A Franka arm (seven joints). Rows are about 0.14 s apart.
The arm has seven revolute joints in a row. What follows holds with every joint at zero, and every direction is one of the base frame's. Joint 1 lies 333 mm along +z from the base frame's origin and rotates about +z. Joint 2 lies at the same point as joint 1 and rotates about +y. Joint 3 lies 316 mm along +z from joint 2 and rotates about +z. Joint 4 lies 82.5 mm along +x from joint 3 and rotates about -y. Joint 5 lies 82.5 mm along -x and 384 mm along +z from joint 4 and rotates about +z. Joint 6 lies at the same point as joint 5 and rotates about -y. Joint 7 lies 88 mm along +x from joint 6 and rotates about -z. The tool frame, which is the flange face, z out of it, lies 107 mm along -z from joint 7; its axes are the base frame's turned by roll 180, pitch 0 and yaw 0 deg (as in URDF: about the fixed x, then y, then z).
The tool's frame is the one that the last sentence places.
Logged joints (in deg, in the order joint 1, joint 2, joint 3, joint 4, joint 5, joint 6, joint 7), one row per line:
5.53, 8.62, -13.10, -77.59, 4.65, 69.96, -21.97
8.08, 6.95, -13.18, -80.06, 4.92, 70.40, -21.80
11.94, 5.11, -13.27, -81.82, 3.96, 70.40, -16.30
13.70, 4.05, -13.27, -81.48, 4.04, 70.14, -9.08
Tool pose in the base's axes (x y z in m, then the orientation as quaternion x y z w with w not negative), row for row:
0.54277, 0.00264, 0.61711, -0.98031, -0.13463, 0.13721, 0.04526
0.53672, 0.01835, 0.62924, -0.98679, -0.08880, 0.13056, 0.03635
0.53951, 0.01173, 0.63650, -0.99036, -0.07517, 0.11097, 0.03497
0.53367, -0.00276, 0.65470, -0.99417, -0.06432, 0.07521, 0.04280
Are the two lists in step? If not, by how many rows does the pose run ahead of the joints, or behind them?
The pose runs 2 rows ahead of the joints: the pose in row i belongs to the joints in row i + 2.
